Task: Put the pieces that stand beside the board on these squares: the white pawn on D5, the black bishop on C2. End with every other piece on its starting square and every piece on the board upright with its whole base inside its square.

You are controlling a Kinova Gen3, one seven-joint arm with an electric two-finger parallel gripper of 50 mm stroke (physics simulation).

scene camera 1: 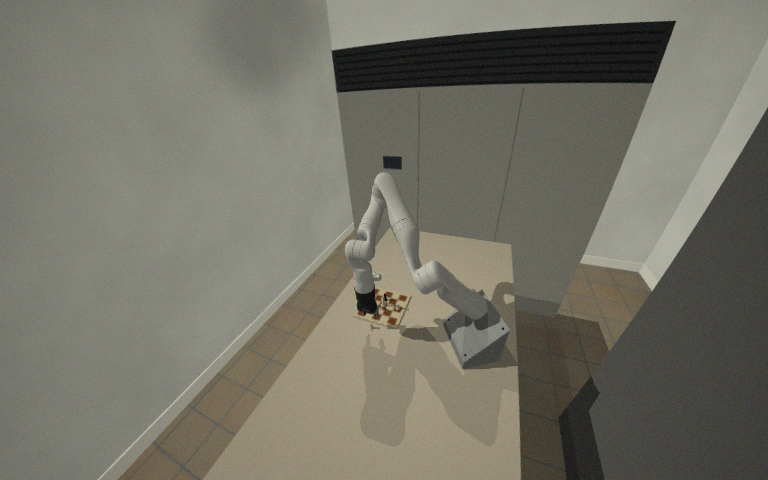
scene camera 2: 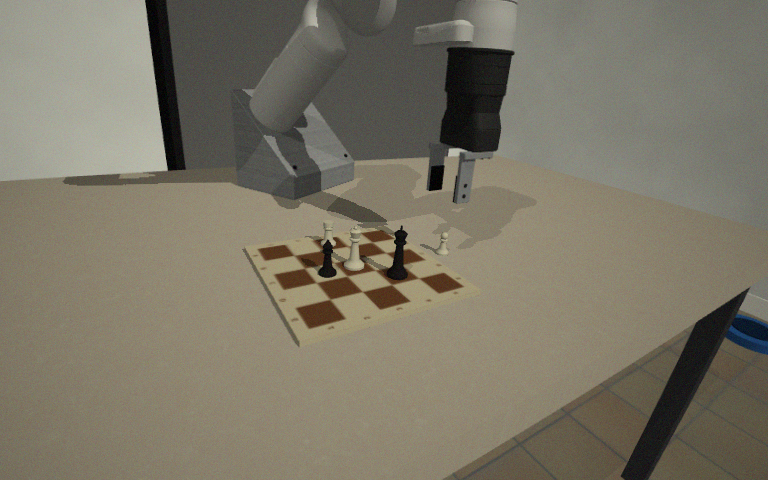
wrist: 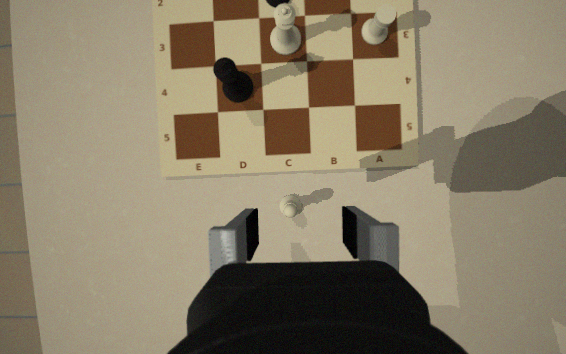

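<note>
The white pawn stands upright on the table beside the board's row 5 edge, near column C. The black bishop stands upright on C2 in scene camera 2; its dark base is cut off at the top of the wrist view. Square D5 is bare and light. My gripper is open and empty, above the table on the pawn's side of the board. In the wrist view the pawn shows between and slightly ahead of the fingertips, nearer the left finger.
On the board, a tall black king stands on D4, a tall white crowned piece on C3, and a white rook on A3. The arm's base stands beyond the A side.
</note>
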